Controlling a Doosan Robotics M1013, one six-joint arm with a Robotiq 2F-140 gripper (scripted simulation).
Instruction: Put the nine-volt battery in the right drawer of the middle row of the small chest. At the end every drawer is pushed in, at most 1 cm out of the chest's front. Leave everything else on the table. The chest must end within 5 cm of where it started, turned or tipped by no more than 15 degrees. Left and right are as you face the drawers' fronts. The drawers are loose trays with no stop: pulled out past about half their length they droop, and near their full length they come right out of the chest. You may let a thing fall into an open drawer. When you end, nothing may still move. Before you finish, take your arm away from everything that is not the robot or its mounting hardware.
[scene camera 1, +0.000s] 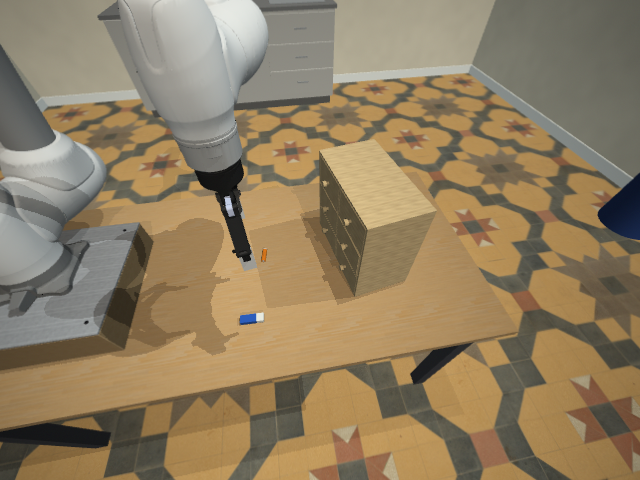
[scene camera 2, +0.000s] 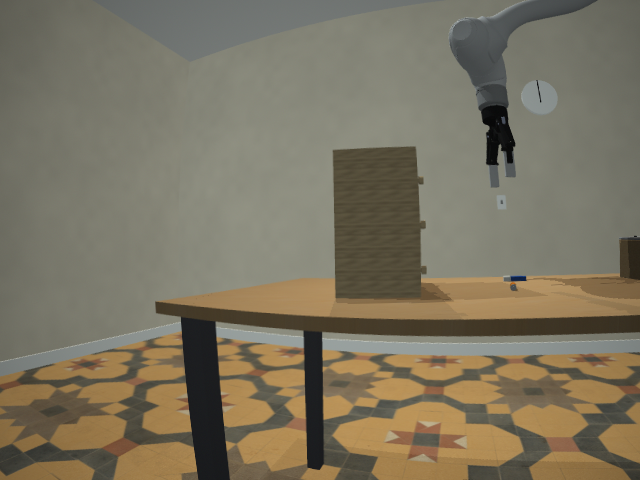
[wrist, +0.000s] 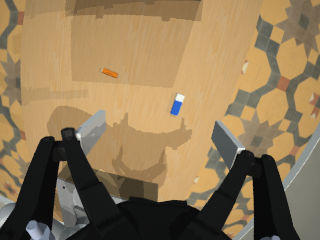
Scene:
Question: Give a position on a wooden drawer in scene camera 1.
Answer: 347, 213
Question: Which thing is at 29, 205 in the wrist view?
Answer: My gripper.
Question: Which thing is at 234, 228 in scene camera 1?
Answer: My gripper.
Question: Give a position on a small wooden chest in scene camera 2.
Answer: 377, 235

